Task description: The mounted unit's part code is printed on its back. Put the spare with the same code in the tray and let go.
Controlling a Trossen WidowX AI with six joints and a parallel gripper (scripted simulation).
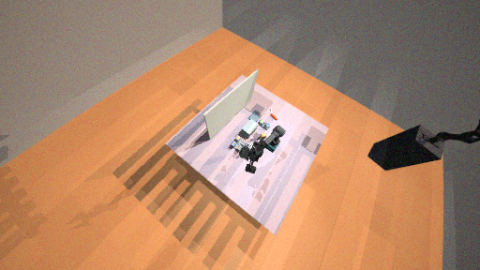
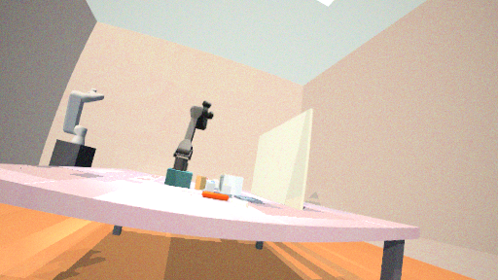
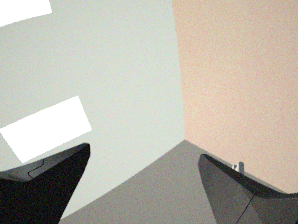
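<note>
The grey holder is 62 cm below my gripper tip, 60 cm to the right of it and 24 cm ahead of it. From my gripper tip the other things lie so: tan block (59 cm below, 47 cm to the right, 15 cm ahead); tall cream panel (55 cm ahead, 40 cm below, 39 cm to the right).
</note>
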